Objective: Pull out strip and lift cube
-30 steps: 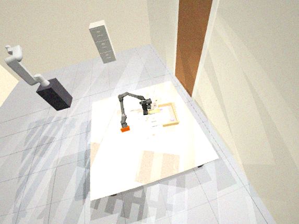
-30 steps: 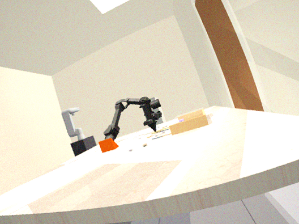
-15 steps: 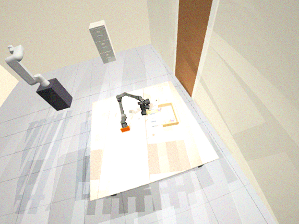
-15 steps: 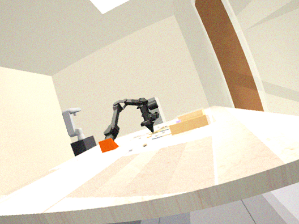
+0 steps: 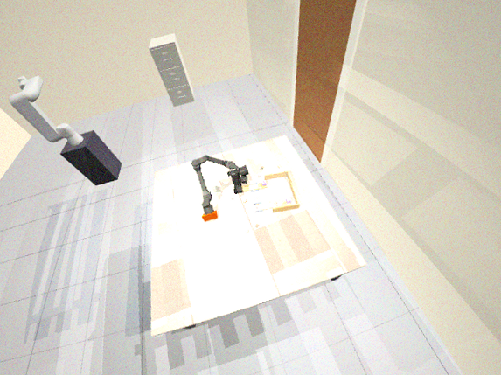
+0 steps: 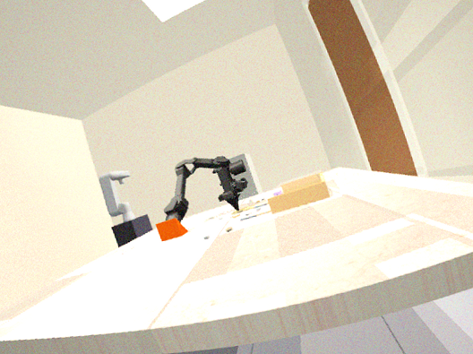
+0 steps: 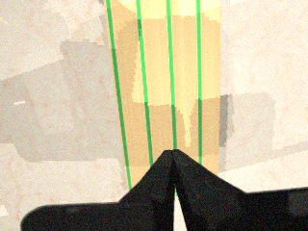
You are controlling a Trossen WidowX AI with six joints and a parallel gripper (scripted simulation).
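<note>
My gripper tip is 9 cm short of the pale yellow strip and 1 cm to the left of it.
</note>
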